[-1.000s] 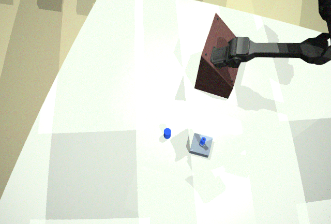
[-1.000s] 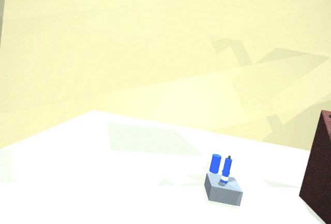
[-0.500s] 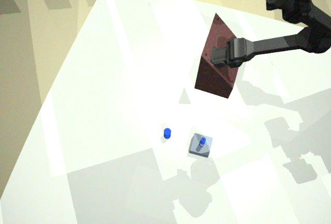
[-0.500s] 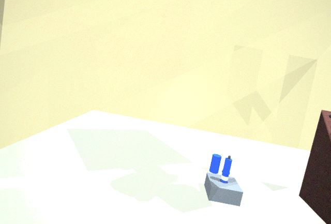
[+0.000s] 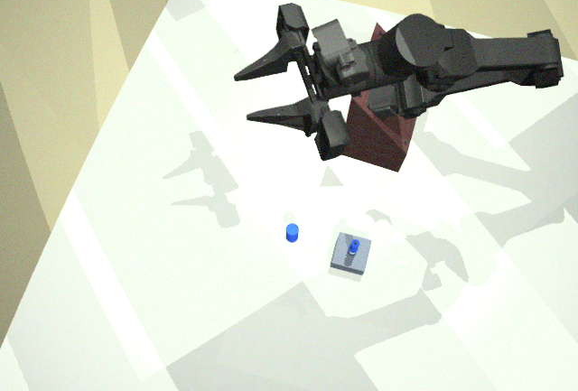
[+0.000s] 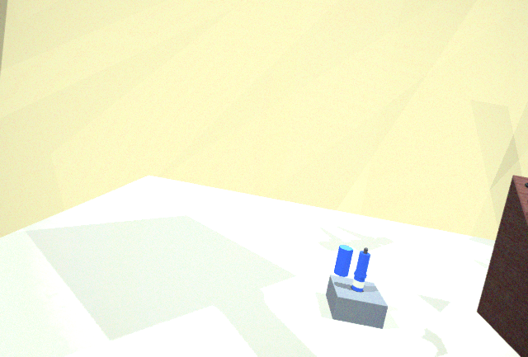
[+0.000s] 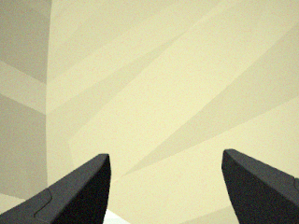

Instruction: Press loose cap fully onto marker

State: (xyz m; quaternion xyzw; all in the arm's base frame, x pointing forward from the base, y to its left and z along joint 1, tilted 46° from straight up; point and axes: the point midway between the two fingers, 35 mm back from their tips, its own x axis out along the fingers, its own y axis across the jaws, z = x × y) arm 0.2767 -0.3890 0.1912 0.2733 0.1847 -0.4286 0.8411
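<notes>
The blue cap lies 4 cm behind my gripper tip, 6 cm to the left of it and 57 cm below it. The rest, counted from my gripper tip: grey holder block: 4 cm behind, 19 cm to the left, 57 cm below.
</notes>
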